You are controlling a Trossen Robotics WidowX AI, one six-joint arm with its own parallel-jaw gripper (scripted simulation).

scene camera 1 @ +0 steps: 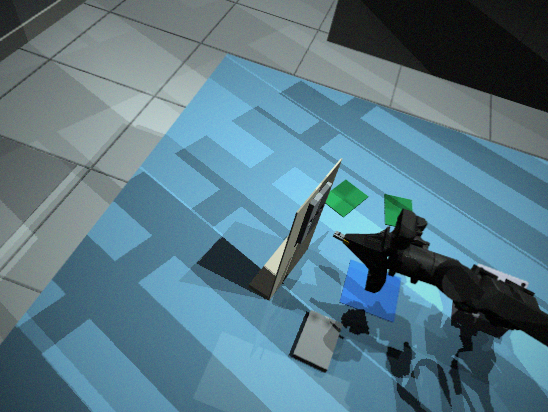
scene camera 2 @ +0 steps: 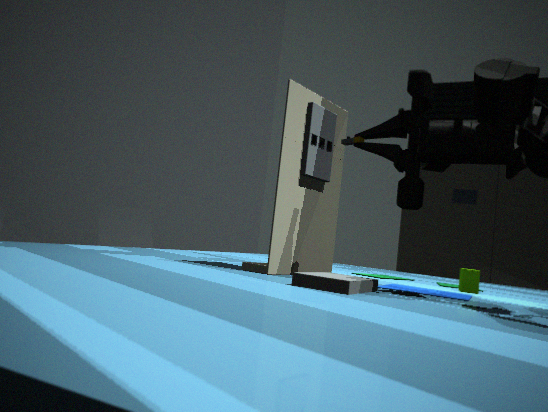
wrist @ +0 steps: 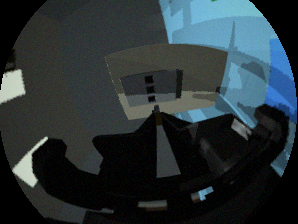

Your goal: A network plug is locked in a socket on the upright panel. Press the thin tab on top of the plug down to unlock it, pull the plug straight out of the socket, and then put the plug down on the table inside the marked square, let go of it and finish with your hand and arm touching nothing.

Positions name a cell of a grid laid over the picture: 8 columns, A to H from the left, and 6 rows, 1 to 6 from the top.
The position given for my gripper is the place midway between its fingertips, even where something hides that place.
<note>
In view: my gripper (scene camera 2: F3), a flat grey slab (scene camera 1: E6), an upright panel (scene camera 2: E4) and a blue marked square (scene camera 1: F5).
The flat grey slab is seen too in scene camera 2 (scene camera 2: E5). My gripper shows as well in scene camera 1 (scene camera 1: F4) and in the wrist view (wrist: E4). The upright panel also shows in scene camera 1 (scene camera 1: D5) and in the wrist view (wrist: E3).
</note>
